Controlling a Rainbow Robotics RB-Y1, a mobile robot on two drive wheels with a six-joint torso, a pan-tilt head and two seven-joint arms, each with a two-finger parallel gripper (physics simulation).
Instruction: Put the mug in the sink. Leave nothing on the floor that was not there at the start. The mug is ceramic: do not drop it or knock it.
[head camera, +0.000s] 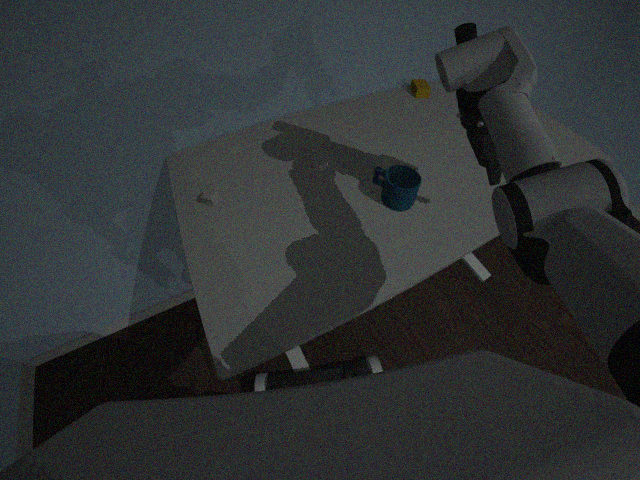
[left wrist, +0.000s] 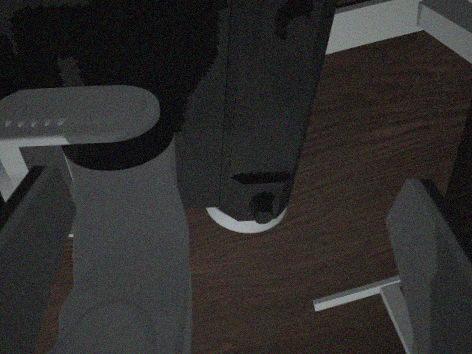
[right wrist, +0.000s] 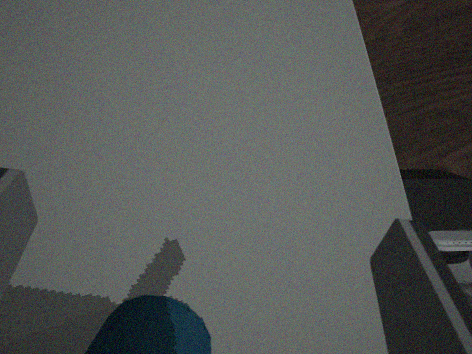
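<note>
The blue mug stands upright on the pale table, with its handle toward the picture's left in the head camera. In the right wrist view part of it shows at the bottom edge. My right gripper is open and empty over the table, at the right of the mug in the head camera; the mug is not between its fingertips. My left gripper is open and empty, with the robot's own body and the floor behind it. The sink does not show in these views.
A yellow block lies by the table's far edge. A small pale object lies at the table's left part. The arm's shadow crosses the table. Dark wood floor and a white bar show beyond the near edge and below the left gripper.
</note>
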